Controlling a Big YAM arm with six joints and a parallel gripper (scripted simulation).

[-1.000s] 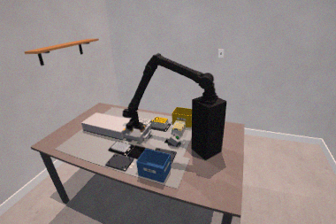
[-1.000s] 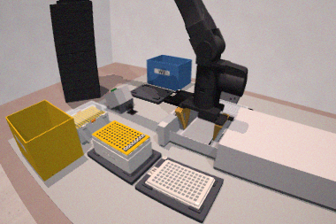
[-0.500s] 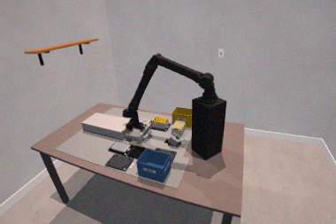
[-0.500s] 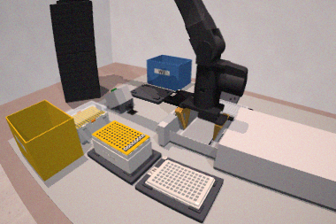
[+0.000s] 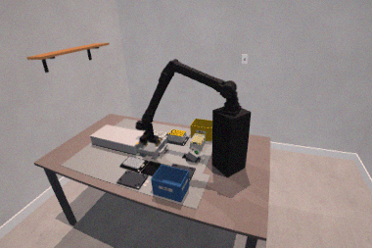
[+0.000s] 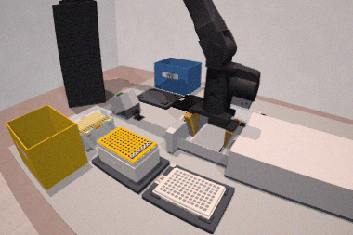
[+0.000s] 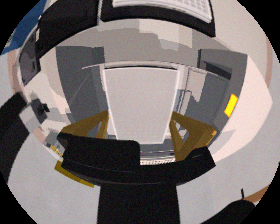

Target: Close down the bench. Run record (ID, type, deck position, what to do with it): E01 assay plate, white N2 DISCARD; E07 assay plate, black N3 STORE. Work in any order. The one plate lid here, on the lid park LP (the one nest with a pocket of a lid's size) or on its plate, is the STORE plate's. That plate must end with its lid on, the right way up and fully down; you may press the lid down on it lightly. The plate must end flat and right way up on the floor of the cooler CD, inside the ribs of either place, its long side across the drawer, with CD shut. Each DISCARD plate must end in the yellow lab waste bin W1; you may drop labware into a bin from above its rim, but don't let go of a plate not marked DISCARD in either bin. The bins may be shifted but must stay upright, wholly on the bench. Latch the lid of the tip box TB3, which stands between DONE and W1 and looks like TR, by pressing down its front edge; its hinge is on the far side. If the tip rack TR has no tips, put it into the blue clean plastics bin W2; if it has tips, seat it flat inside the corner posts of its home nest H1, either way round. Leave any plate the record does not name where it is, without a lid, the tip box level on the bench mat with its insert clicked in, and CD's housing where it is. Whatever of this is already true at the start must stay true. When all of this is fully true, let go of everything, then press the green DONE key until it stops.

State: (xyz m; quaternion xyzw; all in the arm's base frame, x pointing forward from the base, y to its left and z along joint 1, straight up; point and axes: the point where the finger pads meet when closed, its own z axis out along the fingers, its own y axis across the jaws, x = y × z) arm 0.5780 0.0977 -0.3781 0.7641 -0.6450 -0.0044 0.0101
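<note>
The plate lid is right at my hand. From my hand the other things lie so: cooler drawer (4 cm ahead, 1 cm to the left); black plate (right at my hand); tip rack TR (21 cm to the right, 10 cm behind, 3 cm above).
</note>
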